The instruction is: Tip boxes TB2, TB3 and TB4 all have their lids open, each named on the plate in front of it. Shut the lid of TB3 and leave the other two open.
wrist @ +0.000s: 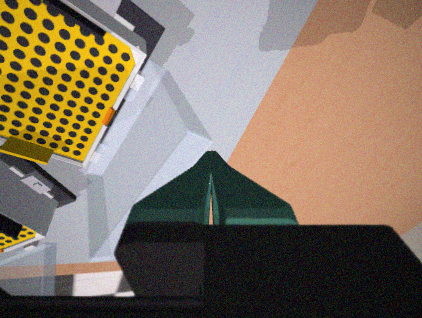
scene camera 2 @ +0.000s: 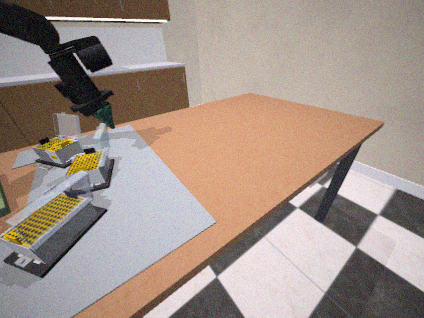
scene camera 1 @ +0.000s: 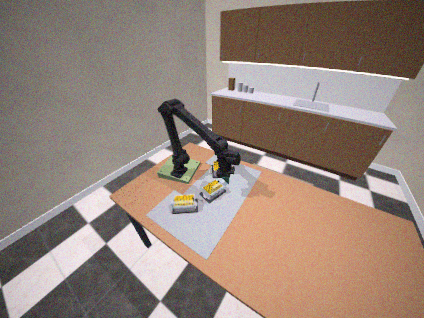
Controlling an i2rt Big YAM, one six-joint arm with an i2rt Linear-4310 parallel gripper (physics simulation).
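Pixels of known places: gripper, fingertip midpoint: [wrist: 211,159] [scene camera 2: 113,128] [scene camera 1: 228,183]; arm's base, link origin: [scene camera 1: 179,171].
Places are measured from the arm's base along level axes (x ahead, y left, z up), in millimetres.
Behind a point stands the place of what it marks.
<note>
Three tip boxes with yellow racks stand with clear lids raised; their name plates are unreadable, so I cannot tell which is TB3. The middle box [scene camera 1: 213,189] [scene camera 2: 87,162] {x 310, y -75, z 27 mm} [wrist: 60,75] {x 316, y -58, z 26 mm} has its lid [scene camera 2: 101,136] {x 362, y -137, z 113 mm} [wrist: 145,135] {x 374, y -82, z 61 mm} standing up on the side towards my gripper. The near box [scene camera 1: 184,204] {x 242, y -309, z 92 mm} [scene camera 2: 45,220] {x 204, y -324, z 79 mm} has its lid [scene camera 2: 80,184] {x 268, y -297, z 98 mm} up. The far box [scene camera 1: 216,168] {x 259, y 120, z 26 mm} [scene camera 2: 59,147] {x 270, y 117, z 27 mm} has its lid [scene camera 2: 67,125] {x 327, y 196, z 71 mm} upright. My gripper [scene camera 1: 226,179] {x 413, y -72, z 101 mm} [scene camera 2: 112,127] {x 413, y -72, z 101 mm} [wrist: 211,159] {x 413, y -72, z 101 mm} is shut and empty, close to the middle lid's upper edge; whether they touch is unclear.
The boxes stand on a grey mat [scene camera 1: 200,237] {x 370, y -386, z -31 mm} [scene camera 2: 150,210] {x 361, y -332, z -31 mm} on the wooden table [scene camera 1: 310,235] {x 923, y -154, z -34 mm} [scene camera 2: 240,140] {x 811, y -281, z -34 mm}. The arm's green base plate [scene camera 1: 192,172] {x 90, y 44, z -10 mm} is behind the boxes. In the wrist view, part of another box [wrist: 17,240] {x 236, y -259, z 26 mm} shows at lower left.
</note>
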